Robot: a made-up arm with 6 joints. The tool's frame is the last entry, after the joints.
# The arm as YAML. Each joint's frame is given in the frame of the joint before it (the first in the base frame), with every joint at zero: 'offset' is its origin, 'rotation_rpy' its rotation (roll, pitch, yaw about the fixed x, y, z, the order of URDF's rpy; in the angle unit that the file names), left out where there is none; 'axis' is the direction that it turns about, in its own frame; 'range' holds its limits. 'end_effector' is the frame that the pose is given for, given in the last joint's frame.
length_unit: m
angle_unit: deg
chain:
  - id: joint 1
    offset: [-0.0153, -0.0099, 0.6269]
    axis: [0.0, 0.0, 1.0]
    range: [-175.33, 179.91]
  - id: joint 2
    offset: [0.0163, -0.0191, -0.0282]
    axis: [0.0, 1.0, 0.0]
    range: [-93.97, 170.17]
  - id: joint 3
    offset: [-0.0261, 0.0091, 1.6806]
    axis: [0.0, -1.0, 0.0]
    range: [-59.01, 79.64]
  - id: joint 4
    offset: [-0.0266, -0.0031, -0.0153]
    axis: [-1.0, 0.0, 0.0]
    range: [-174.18, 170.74]
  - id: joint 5
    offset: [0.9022, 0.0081, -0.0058]
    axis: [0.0, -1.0, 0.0]
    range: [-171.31, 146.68]
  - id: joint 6
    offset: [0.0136, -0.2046, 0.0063]
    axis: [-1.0, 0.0, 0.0]
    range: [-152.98, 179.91]
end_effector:
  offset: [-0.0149, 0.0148, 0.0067]
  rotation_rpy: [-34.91, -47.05, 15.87]
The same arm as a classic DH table. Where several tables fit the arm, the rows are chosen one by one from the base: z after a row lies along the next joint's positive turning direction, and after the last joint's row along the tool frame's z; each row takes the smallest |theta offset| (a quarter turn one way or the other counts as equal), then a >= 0, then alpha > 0; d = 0 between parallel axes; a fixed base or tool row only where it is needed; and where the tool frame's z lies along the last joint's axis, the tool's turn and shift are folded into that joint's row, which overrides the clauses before.
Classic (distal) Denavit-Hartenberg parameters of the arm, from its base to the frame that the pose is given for. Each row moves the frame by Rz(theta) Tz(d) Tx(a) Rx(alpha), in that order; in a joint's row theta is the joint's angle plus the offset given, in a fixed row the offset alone. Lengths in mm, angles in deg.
base (fixed): d 0.0; theta_offset 32.91; a -18.2; alpha 0.00
joint 1: d 598.7; theta_offset -32.91; a 16.3; alpha -90.00
joint 2: d 0.0; theta_offset 89.11; a -1680.8; alpha 180.00
joint 3: d 13.1; theta_offset -0.89; a 15.3; alpha 90.00
joint 4: d -875.6; theta_offset 0.00; a 5.8; alpha -90.00
joint 5: d 196.5; theta_offset 0.00; a -6.3; alpha 90.00
joint 6: d -13.7; theta_offset -55.34; a 8.4; alpha 42.79
tool (fixed): d 20.5; theta_offset -105.25; a 0.0; alpha 0.00
Joint limits (deg, base to tool): -175.33..179.91 -93.97..170.17 -59.01..79.64 -174.18..170.74 -171.31..146.68 -152.98..179.91

